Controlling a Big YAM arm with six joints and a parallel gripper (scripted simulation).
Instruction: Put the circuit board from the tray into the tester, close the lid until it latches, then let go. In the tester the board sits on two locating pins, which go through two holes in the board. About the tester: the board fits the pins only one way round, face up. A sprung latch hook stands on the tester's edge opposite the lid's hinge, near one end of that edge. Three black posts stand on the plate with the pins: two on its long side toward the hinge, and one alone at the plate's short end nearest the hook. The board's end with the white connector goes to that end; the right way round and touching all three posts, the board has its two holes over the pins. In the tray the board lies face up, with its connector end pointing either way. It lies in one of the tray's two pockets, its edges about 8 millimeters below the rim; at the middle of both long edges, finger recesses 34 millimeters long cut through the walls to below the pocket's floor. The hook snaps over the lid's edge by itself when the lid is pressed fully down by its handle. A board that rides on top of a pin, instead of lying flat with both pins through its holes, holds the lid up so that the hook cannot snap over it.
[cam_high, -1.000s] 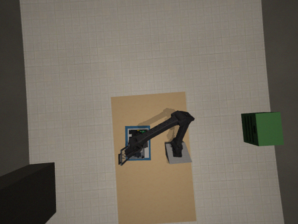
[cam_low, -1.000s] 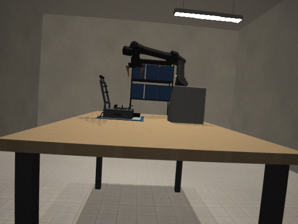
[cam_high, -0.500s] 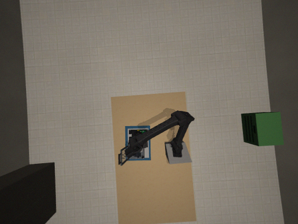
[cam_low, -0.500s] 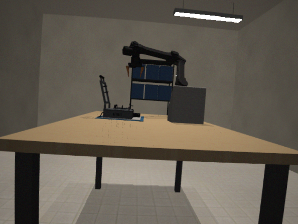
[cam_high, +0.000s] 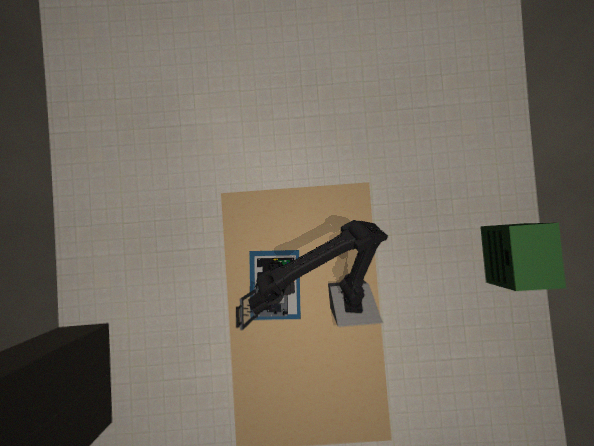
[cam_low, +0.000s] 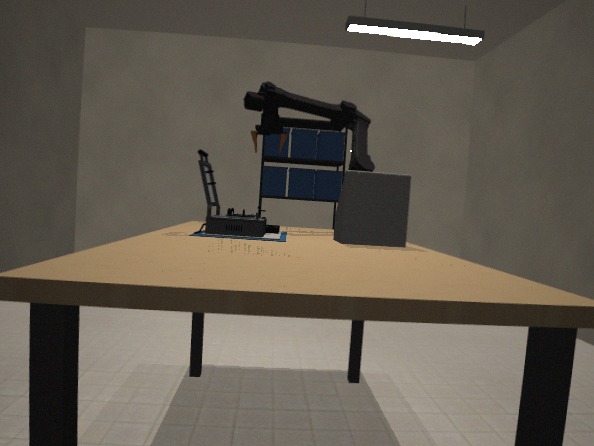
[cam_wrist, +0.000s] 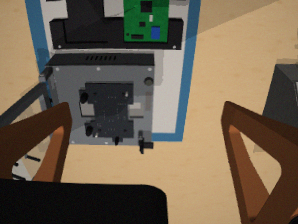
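My hand is 29 cm above the green circuit board. The rest, counted from my hand: black latch hook 1 cm behind, 23 cm to the left, 22 cm below; then dark pin plate 6 cm ahead, 18 cm to the left, 24 cm below; then tester lid 18 cm ahead, 18 cm to the left, 12 cm below.
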